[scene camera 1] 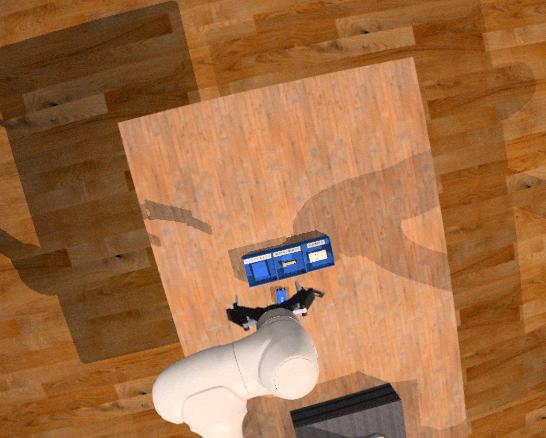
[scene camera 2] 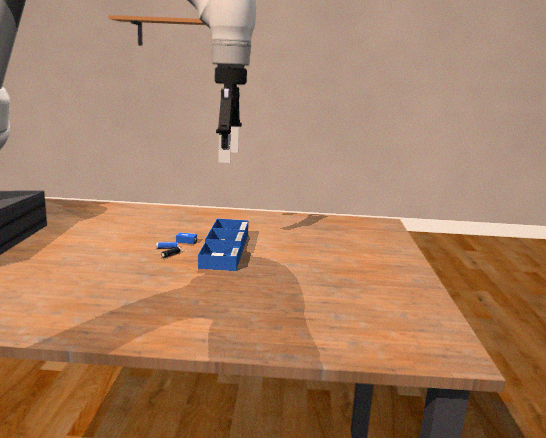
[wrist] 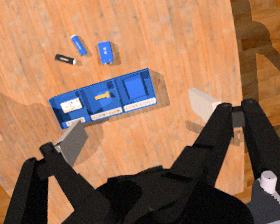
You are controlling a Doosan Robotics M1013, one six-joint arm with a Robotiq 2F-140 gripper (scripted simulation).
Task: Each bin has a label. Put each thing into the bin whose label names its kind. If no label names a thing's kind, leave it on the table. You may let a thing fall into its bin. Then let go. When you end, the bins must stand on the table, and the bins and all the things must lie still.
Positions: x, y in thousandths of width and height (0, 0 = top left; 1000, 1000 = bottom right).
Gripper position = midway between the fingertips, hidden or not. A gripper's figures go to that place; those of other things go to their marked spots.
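My gripper (scene camera 1: 490, 668) is 1.12 m from the lens, and then there's a blue three-part bin row (scene camera 1: 538, 576) that's 1.29 m from the lens. So my gripper is nearer to the lens than the blue three-part bin row.
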